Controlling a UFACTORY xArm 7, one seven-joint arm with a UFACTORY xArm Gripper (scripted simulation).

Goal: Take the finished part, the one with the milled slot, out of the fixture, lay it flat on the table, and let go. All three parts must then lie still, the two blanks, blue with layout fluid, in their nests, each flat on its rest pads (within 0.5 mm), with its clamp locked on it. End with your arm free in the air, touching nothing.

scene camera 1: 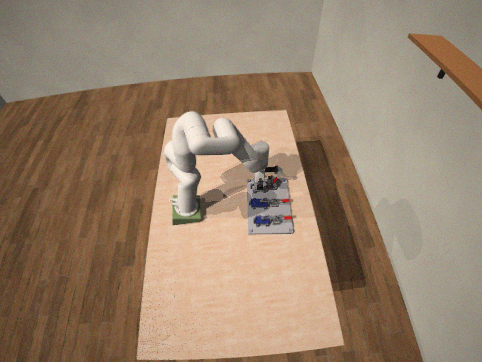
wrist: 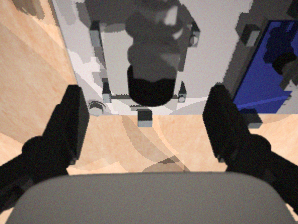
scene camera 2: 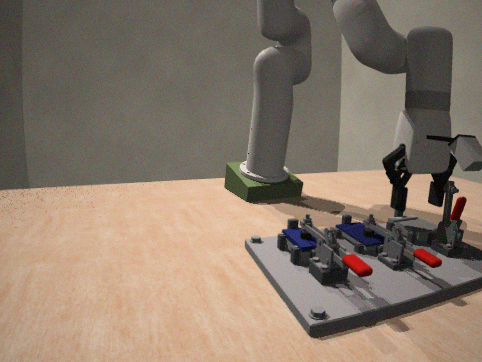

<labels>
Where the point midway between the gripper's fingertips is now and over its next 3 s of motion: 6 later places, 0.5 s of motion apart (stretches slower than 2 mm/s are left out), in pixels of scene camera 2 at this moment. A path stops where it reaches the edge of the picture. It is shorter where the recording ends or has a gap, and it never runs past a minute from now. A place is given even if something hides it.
My gripper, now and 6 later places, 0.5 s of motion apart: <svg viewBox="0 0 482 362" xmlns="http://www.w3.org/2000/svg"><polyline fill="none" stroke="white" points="416,207 417,208 415,216 415,223 414,226 414,227 415,221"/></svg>
</labels>
